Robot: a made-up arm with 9 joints. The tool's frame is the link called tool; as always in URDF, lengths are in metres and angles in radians. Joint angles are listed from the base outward.
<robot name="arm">
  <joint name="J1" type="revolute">
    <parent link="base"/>
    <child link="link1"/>
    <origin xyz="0 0 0.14" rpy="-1.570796 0 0"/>
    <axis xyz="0 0 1"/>
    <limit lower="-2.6" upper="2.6"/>
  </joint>
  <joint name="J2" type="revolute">
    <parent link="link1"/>
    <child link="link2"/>
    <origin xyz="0.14 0 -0.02" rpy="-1.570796 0 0"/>
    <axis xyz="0 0 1"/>
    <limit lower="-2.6" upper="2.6"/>
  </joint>
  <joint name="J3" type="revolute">
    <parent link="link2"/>
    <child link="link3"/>
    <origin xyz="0.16 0.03 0.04" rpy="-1.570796 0 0"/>
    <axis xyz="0 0 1"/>
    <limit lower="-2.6" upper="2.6"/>
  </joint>
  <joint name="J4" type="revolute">
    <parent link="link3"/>
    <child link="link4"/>
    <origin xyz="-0.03 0.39 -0.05" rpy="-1.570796 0 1.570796"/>
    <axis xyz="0 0 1"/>
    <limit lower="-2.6" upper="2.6"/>
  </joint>
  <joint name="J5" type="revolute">
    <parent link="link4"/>
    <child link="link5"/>
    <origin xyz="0 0.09 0.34" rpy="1.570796 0 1.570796"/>
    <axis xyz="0 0 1"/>
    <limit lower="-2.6" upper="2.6"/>
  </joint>
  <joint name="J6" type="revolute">
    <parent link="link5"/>
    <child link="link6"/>
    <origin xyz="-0.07 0.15 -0.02" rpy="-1.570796 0 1.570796"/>
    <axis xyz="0 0 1"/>
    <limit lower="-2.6" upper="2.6"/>
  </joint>
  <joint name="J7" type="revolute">
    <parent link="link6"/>
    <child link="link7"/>
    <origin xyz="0.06 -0.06 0.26" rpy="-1.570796 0 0"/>
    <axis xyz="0 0 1"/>
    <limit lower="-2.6" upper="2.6"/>
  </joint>
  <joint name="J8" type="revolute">
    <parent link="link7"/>
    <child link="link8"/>
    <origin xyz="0.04 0.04 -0.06" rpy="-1.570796 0 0"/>
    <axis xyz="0 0 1"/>
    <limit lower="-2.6" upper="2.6"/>
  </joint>
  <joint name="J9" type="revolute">
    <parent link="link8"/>
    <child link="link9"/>
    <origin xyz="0.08 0.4 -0.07" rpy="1.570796 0 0"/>
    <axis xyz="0 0 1"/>
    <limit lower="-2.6" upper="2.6"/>
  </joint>
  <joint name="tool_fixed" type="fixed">
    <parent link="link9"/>
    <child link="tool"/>
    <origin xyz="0.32 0.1 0.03" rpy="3.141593 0 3.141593"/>
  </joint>
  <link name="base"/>
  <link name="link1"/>
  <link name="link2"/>
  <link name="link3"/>
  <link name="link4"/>
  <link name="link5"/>
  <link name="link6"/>
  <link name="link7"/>
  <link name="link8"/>
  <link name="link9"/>
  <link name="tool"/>
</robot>
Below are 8 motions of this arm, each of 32 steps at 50 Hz.
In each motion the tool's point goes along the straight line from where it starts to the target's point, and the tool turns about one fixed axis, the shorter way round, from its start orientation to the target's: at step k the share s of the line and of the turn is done. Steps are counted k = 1, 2, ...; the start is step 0. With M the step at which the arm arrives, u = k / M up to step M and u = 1 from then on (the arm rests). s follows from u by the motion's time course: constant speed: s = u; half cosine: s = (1 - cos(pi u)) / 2; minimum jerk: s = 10 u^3 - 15 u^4 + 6 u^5.
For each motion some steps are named. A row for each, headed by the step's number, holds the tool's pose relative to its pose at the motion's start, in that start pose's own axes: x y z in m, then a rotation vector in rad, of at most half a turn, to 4 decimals.
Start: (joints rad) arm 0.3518 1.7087 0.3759 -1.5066 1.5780 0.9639 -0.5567 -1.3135 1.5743
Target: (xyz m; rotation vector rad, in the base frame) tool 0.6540 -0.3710 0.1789 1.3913 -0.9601 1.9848
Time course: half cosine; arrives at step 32
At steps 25, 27, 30, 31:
25: 0.2855 -0.3973 -0.0502 0.5581 0.5744 -0.1820
27: 0.3030 -0.4217 -0.0533 0.5924 0.6096 -0.1931
30: 0.3189 -0.4438 -0.0561 0.6235 0.6417 -0.2033
31: 0.3212 -0.4471 -0.0565 0.6281 0.6463 -0.2048

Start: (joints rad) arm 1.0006 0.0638 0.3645 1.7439 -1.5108 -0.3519 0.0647 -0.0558 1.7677
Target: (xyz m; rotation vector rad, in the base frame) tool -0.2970 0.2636 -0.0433 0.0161 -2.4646 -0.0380
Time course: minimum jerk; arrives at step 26
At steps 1, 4, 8, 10, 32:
1: 0.0000 -0.0002 -0.0001 0.0009 0.0002 0.0001
4: 0.0013 -0.0106 -0.0064 0.0464 0.0080 0.0032
8: 0.0082 -0.0647 -0.0387 0.2822 0.0489 0.0195
10: 0.0137 -0.1087 -0.0649 0.4739 0.0821 0.0328
32: 0.0470 -0.3731 -0.2230 1.6273 0.2820 0.1125

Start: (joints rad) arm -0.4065 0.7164 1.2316 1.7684 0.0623 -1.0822 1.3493 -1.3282 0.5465
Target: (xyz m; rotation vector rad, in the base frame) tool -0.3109 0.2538 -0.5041 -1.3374 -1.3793 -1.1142
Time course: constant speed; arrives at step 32
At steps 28, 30, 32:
28: -0.0757 -0.0360 -0.4510 1.8043 0.5836 0.2248
30: -0.0811 -0.0385 -0.4832 1.9332 0.6253 0.2409
32: -0.0865 -0.0411 -0.5154 2.0620 0.6670 0.2569

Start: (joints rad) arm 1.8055 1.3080 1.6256 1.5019 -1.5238 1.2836 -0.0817 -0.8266 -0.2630
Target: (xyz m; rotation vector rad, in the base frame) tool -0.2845 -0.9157 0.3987 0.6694 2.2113 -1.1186
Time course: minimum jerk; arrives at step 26
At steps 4, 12, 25, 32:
4: 0.0107 0.0115 0.0106 -0.0148 0.0175 -0.0222
12: 0.1599 0.1720 0.1595 -0.2216 0.2630 -0.3326
25: 0.3732 0.4014 0.3722 -0.5172 0.6140 -0.7764
32: 0.3734 0.4016 0.3724 -0.5175 0.6143 -0.7769

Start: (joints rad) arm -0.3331 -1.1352 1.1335 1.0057 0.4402 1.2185 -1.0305 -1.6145 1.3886
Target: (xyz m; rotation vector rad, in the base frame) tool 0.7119 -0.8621 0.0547 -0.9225 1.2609 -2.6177
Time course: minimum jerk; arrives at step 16
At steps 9, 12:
9: -0.0772 0.0142 0.0401 -0.0711 -0.0558 -0.0498
12: -0.1124 0.0207 0.0583 -0.1035 -0.0812 -0.0725

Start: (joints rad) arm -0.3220 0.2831 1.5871 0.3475 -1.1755 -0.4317 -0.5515 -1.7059 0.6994
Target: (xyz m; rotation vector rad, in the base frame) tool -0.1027 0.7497 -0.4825 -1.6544 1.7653 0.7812
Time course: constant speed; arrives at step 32
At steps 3, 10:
3: 0.0303 0.0541 -0.0286 -0.0402 0.0037 -0.0784
10: 0.1011 0.1802 -0.0953 -0.1339 0.0123 -0.2612

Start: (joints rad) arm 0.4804 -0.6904 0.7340 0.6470 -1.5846 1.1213 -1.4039 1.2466 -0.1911
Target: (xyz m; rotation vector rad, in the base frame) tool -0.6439 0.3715 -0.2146 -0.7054 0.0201 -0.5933
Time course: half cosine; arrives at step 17
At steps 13, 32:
13: 0.0856 0.2240 -0.1662 0.3228 -0.2279 -0.1505
32: 0.0984 0.2576 -0.1911 0.3712 -0.2621 -0.1731

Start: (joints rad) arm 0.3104 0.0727 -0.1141 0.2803 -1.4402 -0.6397 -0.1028 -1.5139 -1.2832
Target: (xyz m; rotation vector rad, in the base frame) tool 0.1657 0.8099 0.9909 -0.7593 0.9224 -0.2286
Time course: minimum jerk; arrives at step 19
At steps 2, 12, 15, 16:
2: 0.0067 -0.0022 0.0025 0.0033 0.0080 0.0015
12: 0.4990 -0.1627 0.1824 0.2461 0.5957 0.1094
15: 0.6334 -0.2066 0.2316 0.3124 0.7562 0.1389
16: 0.6576 -0.2145 0.2404 0.3244 0.7851 0.1442

